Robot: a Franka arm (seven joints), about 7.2 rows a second.
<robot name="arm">
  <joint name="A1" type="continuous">
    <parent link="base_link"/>
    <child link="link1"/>
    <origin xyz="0 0 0.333"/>
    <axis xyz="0 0 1"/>
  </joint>
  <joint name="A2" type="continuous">
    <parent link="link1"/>
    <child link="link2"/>
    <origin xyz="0 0 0" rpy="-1.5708 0 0"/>
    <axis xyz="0 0 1"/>
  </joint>
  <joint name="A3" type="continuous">
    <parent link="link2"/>
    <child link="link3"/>
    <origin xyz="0 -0.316 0" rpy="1.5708 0 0"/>
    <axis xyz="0 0 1"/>
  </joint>
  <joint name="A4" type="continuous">
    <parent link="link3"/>
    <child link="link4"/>
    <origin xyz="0.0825 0 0" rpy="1.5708 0 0"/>
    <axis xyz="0 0 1"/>
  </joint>
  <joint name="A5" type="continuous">
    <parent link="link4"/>
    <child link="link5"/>
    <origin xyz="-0.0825 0.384 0" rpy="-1.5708 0 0"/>
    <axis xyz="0 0 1"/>
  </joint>
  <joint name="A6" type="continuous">
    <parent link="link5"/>
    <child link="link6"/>
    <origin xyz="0 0 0" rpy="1.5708 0 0"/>
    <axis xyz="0 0 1"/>
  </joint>
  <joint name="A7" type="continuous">
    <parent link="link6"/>
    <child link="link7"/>
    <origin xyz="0.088 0 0" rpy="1.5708 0 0"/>
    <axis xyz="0 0 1"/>
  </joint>
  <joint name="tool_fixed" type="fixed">
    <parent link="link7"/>
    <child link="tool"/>
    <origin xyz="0 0 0.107"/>
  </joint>
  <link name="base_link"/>
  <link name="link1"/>
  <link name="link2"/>
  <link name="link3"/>
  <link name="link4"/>
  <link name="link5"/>
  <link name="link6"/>
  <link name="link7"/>
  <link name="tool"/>
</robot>
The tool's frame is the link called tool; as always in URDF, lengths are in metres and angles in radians. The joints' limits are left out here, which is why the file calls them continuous.
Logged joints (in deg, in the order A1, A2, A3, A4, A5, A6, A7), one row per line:
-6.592 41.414 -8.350 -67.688 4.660 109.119 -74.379
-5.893 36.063 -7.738 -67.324 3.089 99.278 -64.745
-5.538 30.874 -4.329 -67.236 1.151 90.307 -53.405
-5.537 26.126 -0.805 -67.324 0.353 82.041 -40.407
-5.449 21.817 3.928 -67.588 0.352 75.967 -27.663
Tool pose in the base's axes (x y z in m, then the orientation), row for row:
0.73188 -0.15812 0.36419 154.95 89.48 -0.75
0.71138 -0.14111 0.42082 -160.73 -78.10 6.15
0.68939 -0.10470 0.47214 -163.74 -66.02 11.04
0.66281 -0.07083 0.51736 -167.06 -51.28 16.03
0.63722 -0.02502 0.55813 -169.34 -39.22 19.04
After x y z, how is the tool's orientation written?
As a rotation vector, in degrees.
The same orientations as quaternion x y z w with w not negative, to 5 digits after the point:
0.86593 0.50006 -0.00419 0.00932
-0.89886 -0.43676 0.03439 0.01042
-0.92530 -0.37308 0.06239 0.02711
-0.95124 -0.29199 0.09128 0.03937
-0.96745 -0.22407 0.10878 0.04482

